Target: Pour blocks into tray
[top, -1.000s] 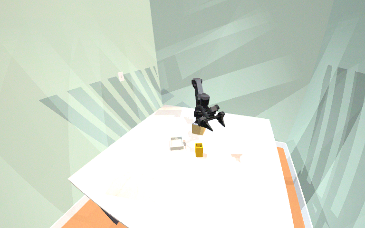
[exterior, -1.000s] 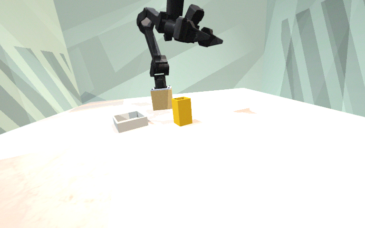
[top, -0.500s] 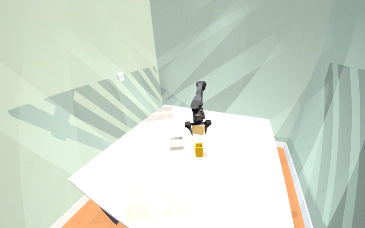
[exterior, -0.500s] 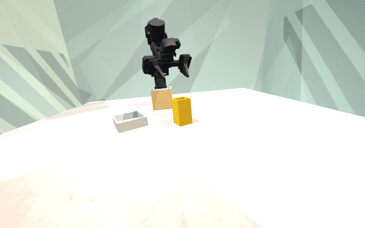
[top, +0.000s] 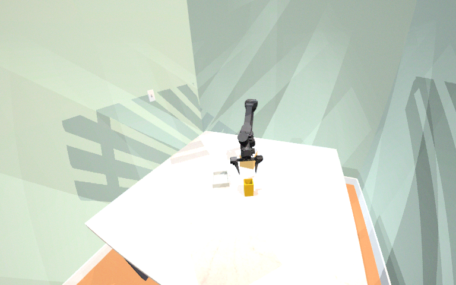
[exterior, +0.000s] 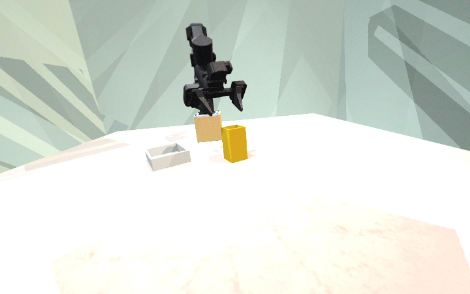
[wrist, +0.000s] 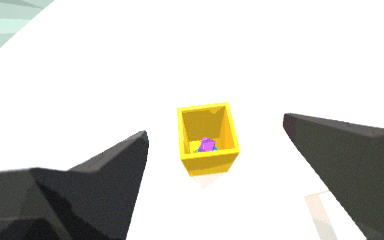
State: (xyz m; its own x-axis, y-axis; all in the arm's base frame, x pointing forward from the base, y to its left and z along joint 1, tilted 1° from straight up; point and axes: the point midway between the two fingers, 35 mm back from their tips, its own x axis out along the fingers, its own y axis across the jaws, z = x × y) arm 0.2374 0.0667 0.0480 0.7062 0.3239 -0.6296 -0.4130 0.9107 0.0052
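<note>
The purple block lies 10 mm ahead of my gripper tip, 10 mm to the left of it and 90 mm below it. From my gripper tip the other things lie so: blue block: 10 mm ahead, 10 mm to the left, 100 mm below; yellow square cup: 10 mm ahead, 10 mm to the left, 110 mm below.
</note>
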